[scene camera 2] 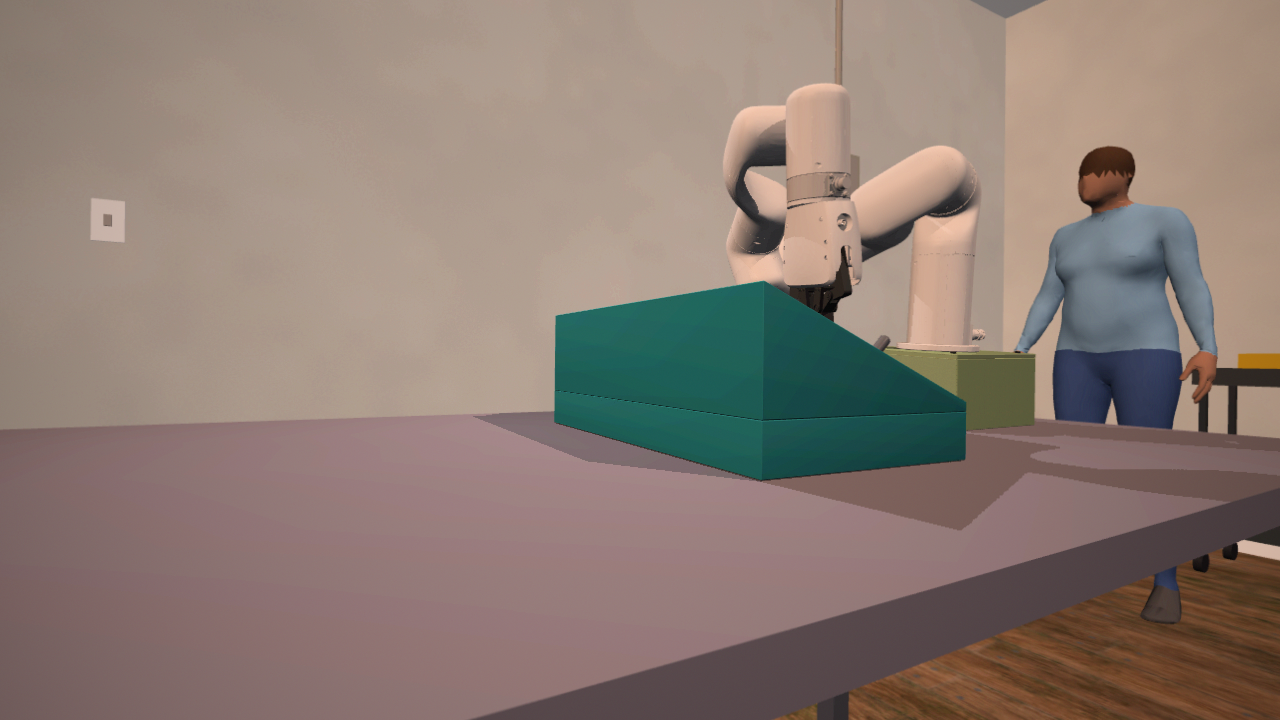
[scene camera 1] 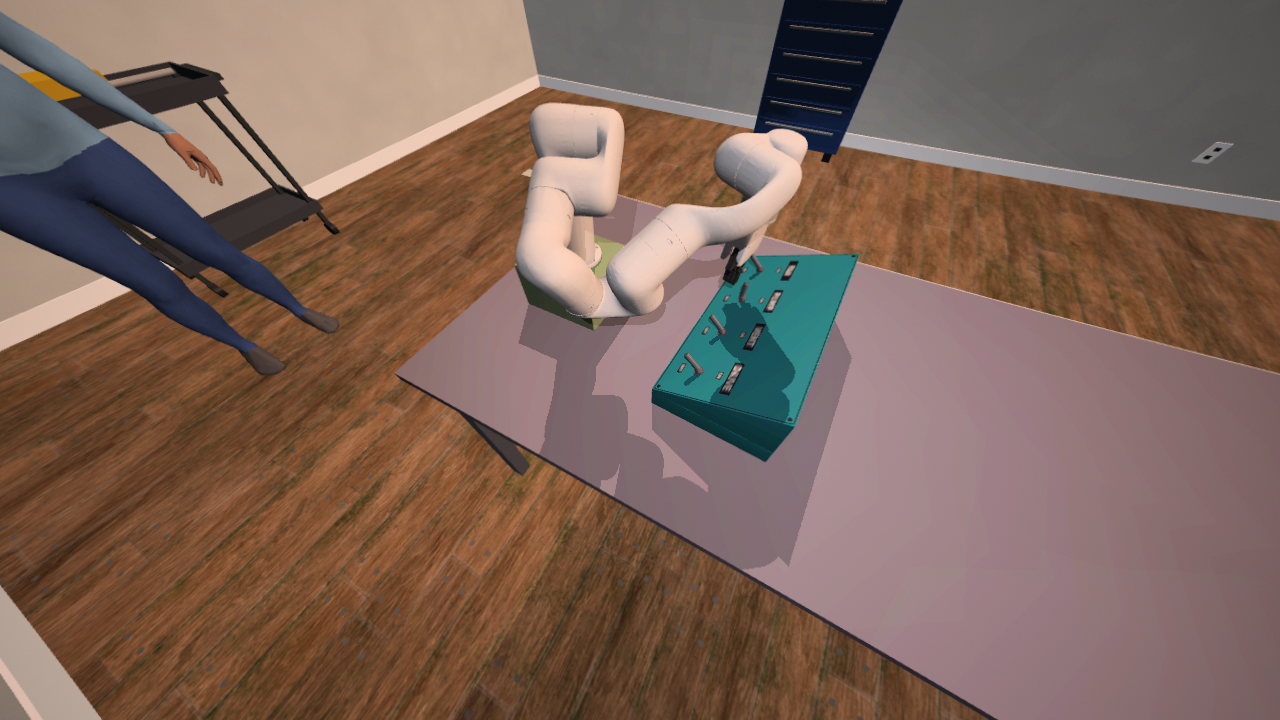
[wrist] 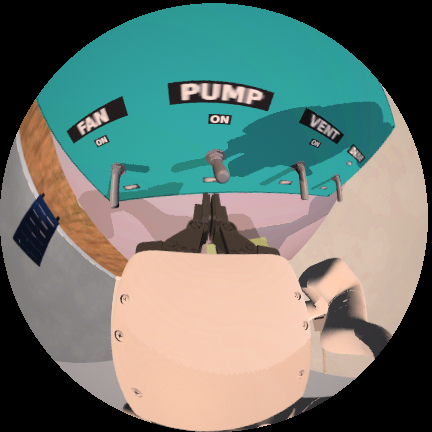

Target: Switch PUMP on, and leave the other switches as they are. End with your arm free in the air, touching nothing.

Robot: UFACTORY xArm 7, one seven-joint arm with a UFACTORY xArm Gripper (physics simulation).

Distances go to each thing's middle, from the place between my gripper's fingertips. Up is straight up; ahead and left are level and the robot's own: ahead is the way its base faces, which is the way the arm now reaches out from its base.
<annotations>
The teal sloped switch box point(scene camera 2: 745, 378) is 110 mm ahead of my hand, 60 mm to the right of it and 40 mm below it.
</annotations>
